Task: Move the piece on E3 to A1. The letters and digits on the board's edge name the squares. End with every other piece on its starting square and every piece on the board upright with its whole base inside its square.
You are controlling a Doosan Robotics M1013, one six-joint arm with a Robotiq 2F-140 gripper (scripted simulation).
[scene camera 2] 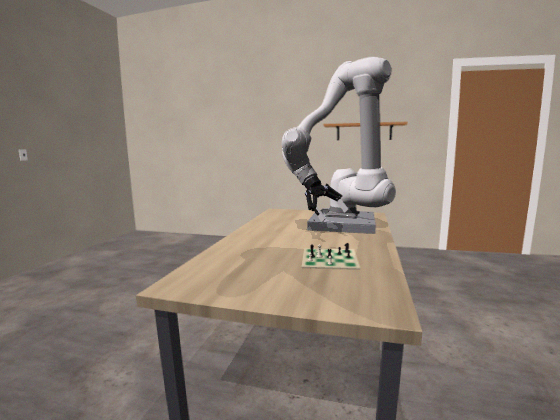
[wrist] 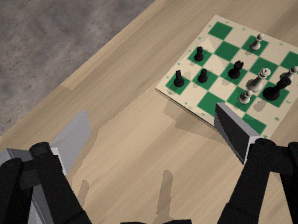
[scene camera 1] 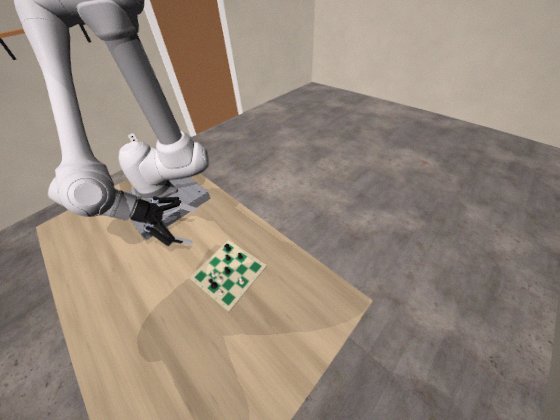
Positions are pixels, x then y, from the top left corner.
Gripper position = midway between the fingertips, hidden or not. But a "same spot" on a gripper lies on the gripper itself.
My gripper shows in scene camera 2, in the wrist view and in scene camera 1 [193, 225]. One and the same spot on my gripper: [wrist: 50, 164] is [scene camera 2: 336, 196].
